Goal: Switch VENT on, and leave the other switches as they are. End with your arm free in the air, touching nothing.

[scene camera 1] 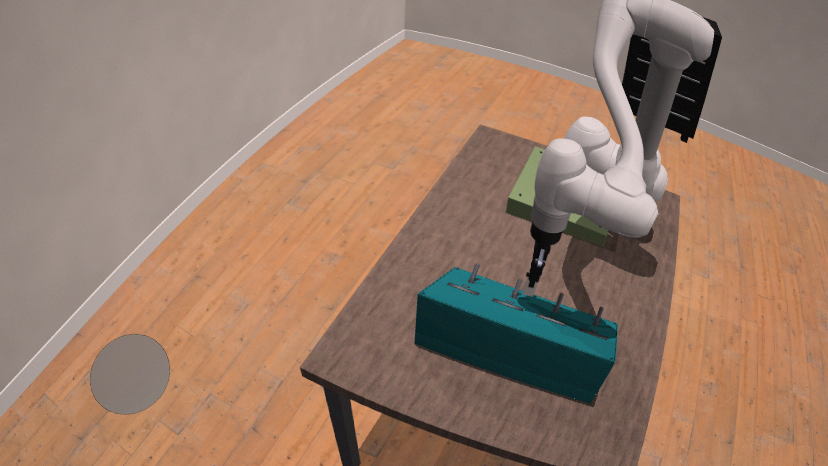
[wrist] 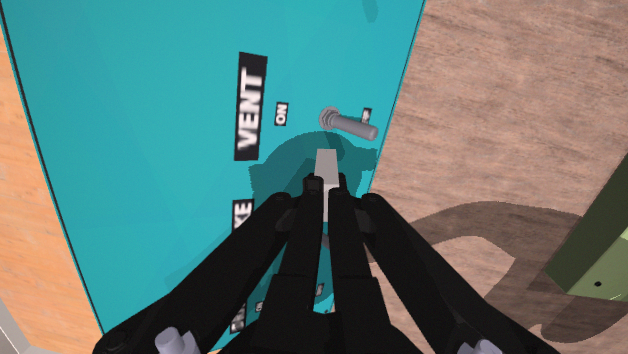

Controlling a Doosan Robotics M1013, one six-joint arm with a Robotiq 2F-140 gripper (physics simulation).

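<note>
The teal switch box stands on the table with several grey levers along its top. The VENT lever is second from the left in the scene view. It leans toward its OFF label, which it partly covers, and away from the ON label. The VENT label lies beyond ON. My gripper is shut and empty, pointing down above the box's back part, beside the VENT lever and apart from it in the wrist view. The fingers hide much of the neighbouring switch, whose label ends in KE.
Two more levers stand right of my gripper in the scene view, and one lever stands at the left end. The green base block is behind the box on the brown table.
</note>
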